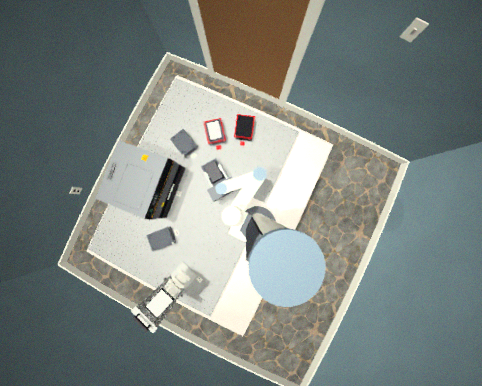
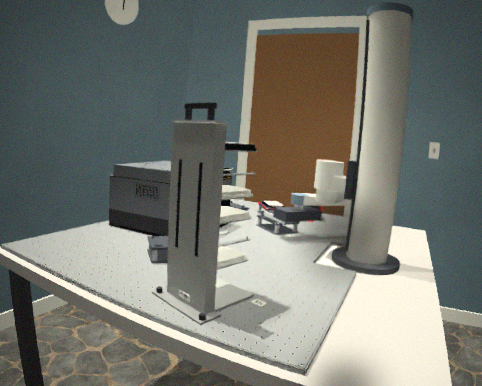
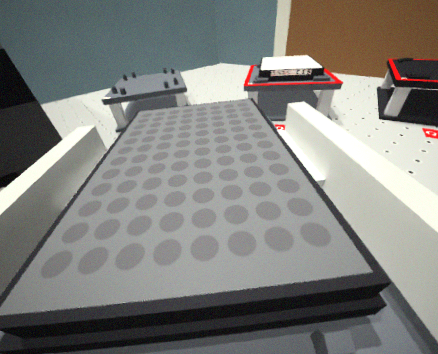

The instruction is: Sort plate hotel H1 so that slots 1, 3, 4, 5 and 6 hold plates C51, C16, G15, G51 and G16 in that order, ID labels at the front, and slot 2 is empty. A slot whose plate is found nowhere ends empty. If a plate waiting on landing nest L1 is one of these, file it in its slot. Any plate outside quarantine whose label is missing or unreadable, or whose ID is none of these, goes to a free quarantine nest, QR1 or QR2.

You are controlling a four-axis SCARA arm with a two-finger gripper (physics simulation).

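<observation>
My gripper (image 1: 215,173) (image 3: 194,131) is shut on a dark plate (image 1: 213,169) (image 2: 298,214) (image 3: 202,190) with a grey, round-marked top. The plate is level, close above a grey nest (image 2: 276,229); whether they touch cannot be told. No label shows on its near edge. Hotel H1 (image 1: 160,302) (image 2: 195,215) stands at the board's edge. Pale plates (image 2: 235,191) (image 2: 232,256) stick out of it; their IDs and slots cannot be read. One red-rimmed quarantine nest (image 1: 223,141) (image 3: 336,86) holds a white-topped plate (image 1: 214,130) (image 3: 291,63), its label too small to read. The other (image 1: 245,127) (image 3: 422,73) looks empty.
A grey instrument (image 1: 132,180) (image 2: 137,200) with a black front stands left of the gripper. A grey nest with pegs (image 1: 184,142) (image 3: 147,85) stands beside the quarantine nests. Another grey nest (image 1: 161,238) (image 2: 158,248) stands between instrument and hotel. The arm's column (image 2: 382,140) stands at the right.
</observation>
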